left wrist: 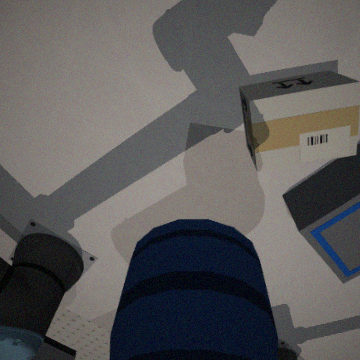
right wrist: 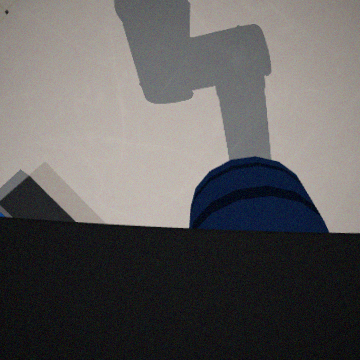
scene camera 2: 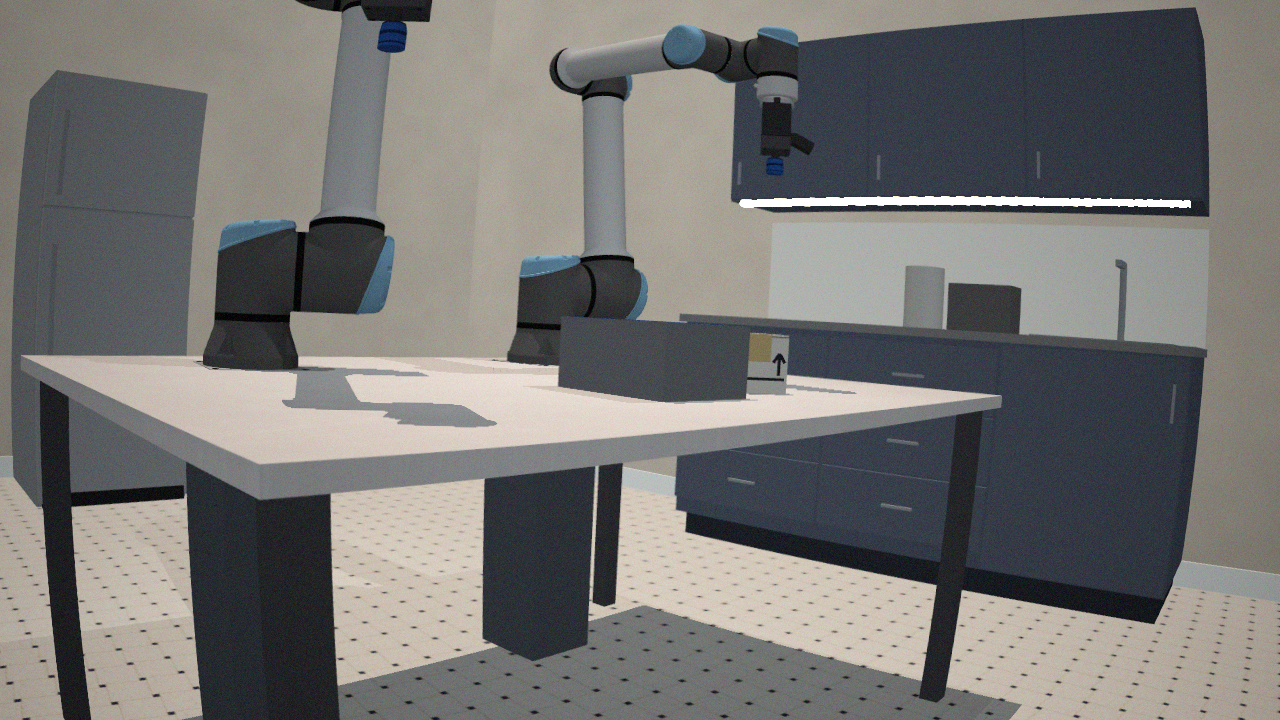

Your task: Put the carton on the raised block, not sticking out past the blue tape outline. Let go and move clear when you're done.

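Pixels of known places: left hand, tool point: (left wrist: 194,269) (scene camera 2: 774,173); right hand, tool point: (right wrist: 247,208) (scene camera 2: 391,48); left arm's base, link origin: (left wrist: 50,258) (scene camera 2: 544,362); right arm's base, link origin: (scene camera 2: 250,366).
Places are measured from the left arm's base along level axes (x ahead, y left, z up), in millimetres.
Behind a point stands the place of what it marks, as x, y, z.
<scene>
The white carton (scene camera 2: 769,362) @(753, -209, 58) (left wrist: 305,115) @(689, -159, 109) with a tan band, arrows and a barcode label stands on the table beside the raised block. The grey raised block (scene camera 2: 653,358) @(737, -544, 64) (left wrist: 325,187) @(625, -325, 58) (right wrist: 37,202) @(703, -539, 43) partly hides it in the scene view. Blue tape (left wrist: 331,252) @(551, -408, 121) outlines the block's top; the part of the top that shows in the left wrist view is bare. My left gripper (scene camera 2: 774,166) (left wrist: 194,280), a blue suction cup, is open and empty, high above the table. My right gripper (scene camera 2: 391,37) (right wrist: 257,200) is open and empty, high at the left of the scene view.
The table (scene camera 2: 223,420) @(719, -1246, 0) carries both arm bases (scene camera 2: 250,340) @(112, -901, 52) (scene camera 2: 534,344) @(35, -76, 48) behind and left of the block. A fridge (scene camera 2: 116,268) stands at the far left. Blue wall cabinets (scene camera 2: 948,116) and a counter (scene camera 2: 1100,344) are behind at the right.
</scene>
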